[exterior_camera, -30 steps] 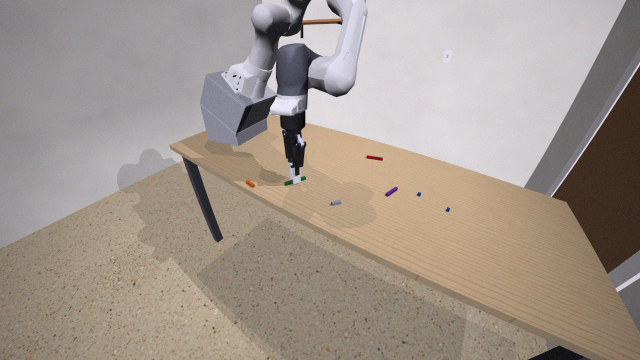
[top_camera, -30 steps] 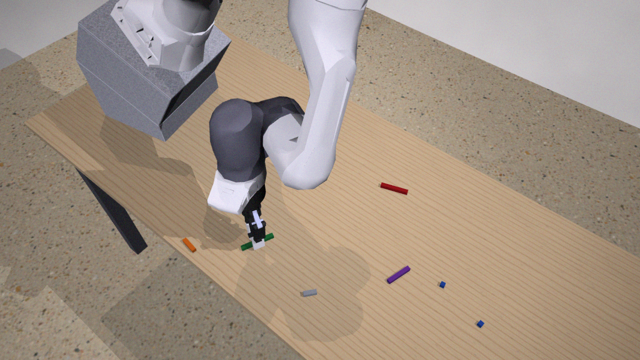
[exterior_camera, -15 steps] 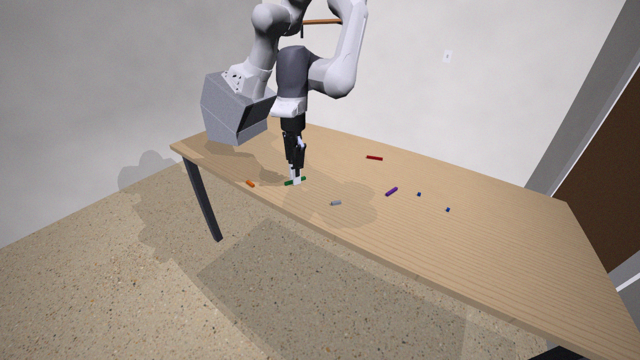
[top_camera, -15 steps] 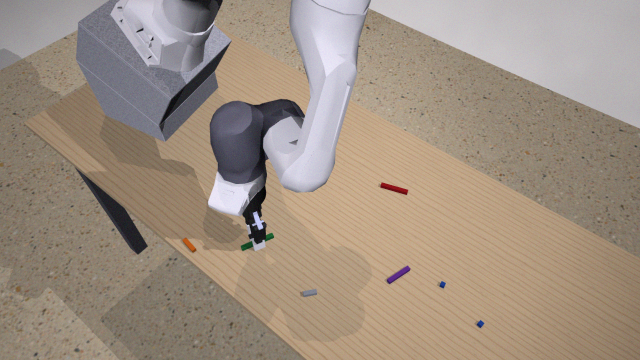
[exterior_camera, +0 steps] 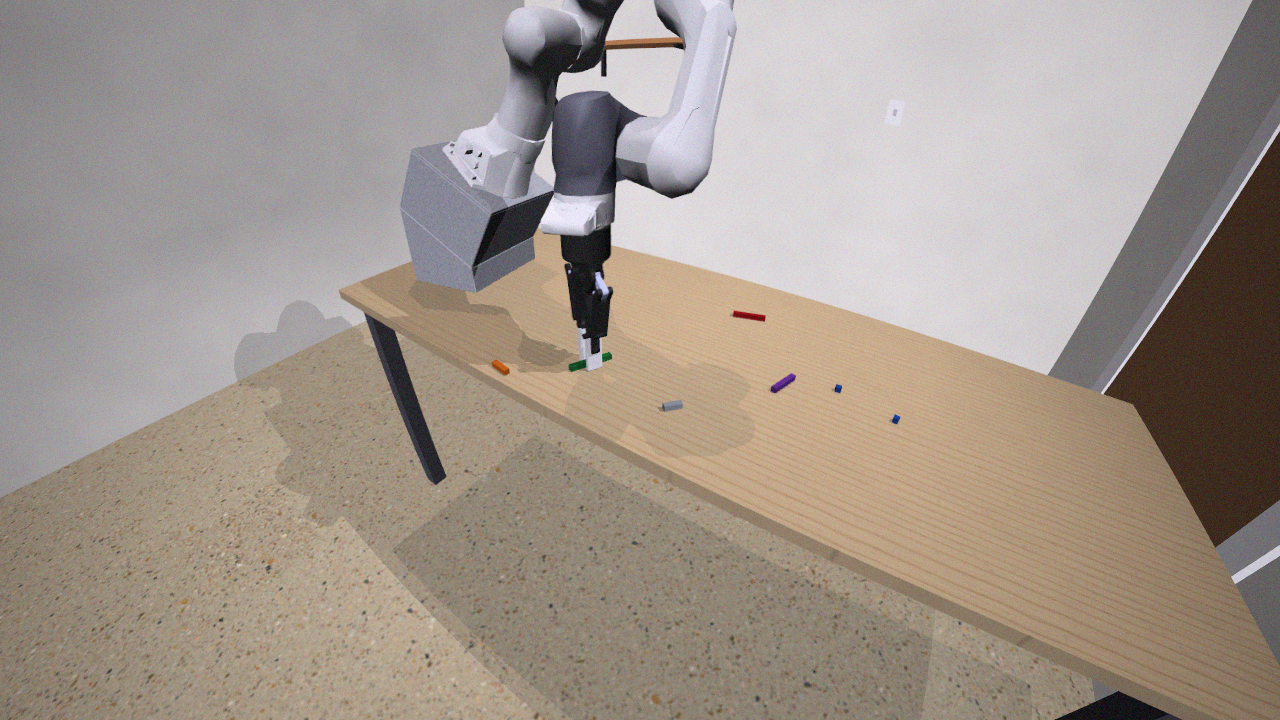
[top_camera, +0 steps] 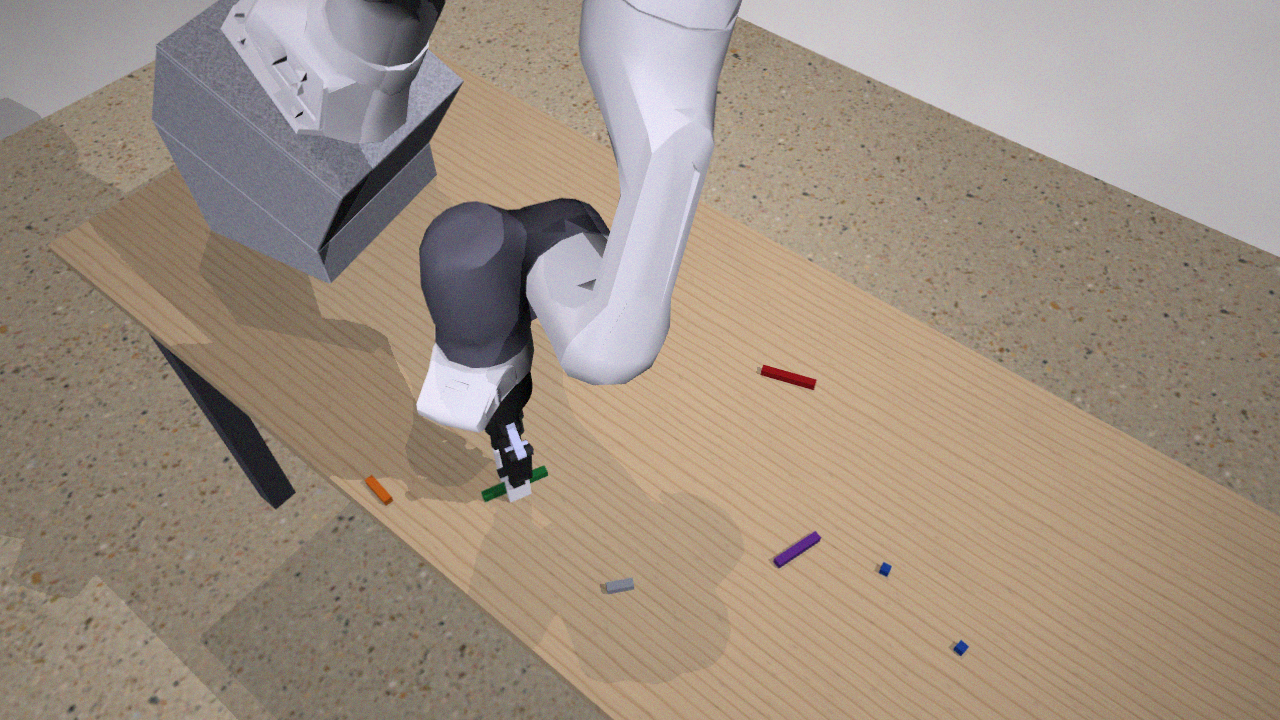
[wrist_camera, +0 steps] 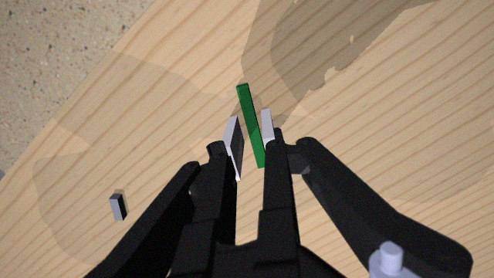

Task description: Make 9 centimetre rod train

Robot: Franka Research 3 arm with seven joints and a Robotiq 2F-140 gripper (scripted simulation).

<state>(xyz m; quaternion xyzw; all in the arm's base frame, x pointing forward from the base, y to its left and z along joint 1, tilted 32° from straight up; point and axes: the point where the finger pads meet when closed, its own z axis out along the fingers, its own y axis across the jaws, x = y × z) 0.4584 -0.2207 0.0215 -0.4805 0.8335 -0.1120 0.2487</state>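
My gripper is now 3 cm above the green rod. Round my hand: orange rod (12 cm behind, 10 cm to the right, 3 cm below); purple rod (31 cm ahead, 12 cm to the left, 3 cm below); grey rod (18 cm ahead, 3 cm to the right, 3 cm below).
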